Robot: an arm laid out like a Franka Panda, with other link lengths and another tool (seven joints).
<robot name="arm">
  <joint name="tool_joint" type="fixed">
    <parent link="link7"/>
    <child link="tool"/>
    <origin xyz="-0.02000 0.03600 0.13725" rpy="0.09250 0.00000 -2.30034"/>
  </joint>
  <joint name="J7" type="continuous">
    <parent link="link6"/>
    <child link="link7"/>
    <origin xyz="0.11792 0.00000 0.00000" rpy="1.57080 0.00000 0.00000"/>
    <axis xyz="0 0 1"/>
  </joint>
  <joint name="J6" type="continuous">
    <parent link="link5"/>
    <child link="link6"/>
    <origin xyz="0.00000 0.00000 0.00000" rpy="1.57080 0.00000 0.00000"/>
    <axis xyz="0 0 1"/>
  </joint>
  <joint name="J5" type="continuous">
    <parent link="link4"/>
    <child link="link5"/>
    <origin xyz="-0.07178 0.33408 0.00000" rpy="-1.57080 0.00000 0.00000"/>
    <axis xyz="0 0 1"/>
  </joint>
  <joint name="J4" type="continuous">
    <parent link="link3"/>
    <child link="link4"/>
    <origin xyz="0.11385 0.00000 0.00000" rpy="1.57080 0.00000 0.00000"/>
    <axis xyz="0 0 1"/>
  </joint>
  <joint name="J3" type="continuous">
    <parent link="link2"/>
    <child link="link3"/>
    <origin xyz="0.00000 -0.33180 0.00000" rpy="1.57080 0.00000 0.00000"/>
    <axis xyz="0 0 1"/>
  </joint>
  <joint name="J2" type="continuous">
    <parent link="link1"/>
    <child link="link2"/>
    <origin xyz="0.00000 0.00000 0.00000" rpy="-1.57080 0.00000 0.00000"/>
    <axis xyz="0 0 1"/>
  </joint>
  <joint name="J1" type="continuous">
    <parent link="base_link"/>
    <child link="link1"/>
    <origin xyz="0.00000 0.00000 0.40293" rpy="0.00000 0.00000 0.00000"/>
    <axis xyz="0 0 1"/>
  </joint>
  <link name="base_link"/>
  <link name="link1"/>
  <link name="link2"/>
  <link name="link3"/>
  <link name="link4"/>
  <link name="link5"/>
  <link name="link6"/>
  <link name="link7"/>
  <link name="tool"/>
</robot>
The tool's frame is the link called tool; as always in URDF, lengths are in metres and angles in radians. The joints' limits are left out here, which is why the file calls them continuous.
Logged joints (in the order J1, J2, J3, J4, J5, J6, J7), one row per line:
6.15, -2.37, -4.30, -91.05, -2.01, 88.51, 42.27
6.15, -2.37, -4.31, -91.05, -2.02, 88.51, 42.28
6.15, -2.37, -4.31, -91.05, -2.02, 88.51, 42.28
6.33, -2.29, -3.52, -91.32, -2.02, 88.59, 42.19
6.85, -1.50, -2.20, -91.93, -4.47, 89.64, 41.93
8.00, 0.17, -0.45, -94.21, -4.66, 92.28, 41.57
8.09, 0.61, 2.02, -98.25, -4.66, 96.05, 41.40
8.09, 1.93, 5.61, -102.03, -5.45, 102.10, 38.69
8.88, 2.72, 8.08, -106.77, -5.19, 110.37, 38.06
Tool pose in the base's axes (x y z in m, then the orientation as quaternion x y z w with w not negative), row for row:
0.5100, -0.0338, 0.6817, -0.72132, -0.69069, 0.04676, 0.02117
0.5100, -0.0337, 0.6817, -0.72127, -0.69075, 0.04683, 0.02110
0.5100, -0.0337, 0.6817, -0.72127, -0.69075, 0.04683, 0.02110
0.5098, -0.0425, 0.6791, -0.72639, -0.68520, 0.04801, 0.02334
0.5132, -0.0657, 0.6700, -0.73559, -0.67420, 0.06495, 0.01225
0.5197, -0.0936, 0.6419, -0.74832, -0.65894, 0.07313, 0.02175
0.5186, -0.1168, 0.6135, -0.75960, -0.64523, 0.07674, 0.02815
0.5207, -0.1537, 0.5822, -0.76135, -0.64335, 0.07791, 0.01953
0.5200, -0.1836, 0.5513, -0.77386, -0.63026, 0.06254, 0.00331
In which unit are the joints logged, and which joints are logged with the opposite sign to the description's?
The joints are logged in degrees. Opposite sign: J1, J3.
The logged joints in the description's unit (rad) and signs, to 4 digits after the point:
-0.1073, -0.0414, 0.0750, -1.5891, -0.0351, 1.5448, 0.7378
-0.1073, -0.0414, 0.0752, -1.5891, -0.0353, 1.5448, 0.7379
-0.1073, -0.0414, 0.0752, -1.5891, -0.0353, 1.5448, 0.7379
-0.1105, -0.0400, 0.0614, -1.5938, -0.0353, 1.5462, 0.7364
-0.1196, -0.0262, 0.0384, -1.6045, -0.0780, 1.5645, 0.7318
-0.1396, 0.0030, 0.0079, -1.6443, -0.0813, 1.6106, 0.7255
-0.1412, 0.0106, -0.0353, -1.7148, -0.0813, 1.6764, 0.7226
-0.1412, 0.0337, -0.0979, -1.7808, -0.0951, 1.7820, 0.6753
-0.1550, 0.0475, -0.1410, -1.8635, -0.0906, 1.9263, 0.6643

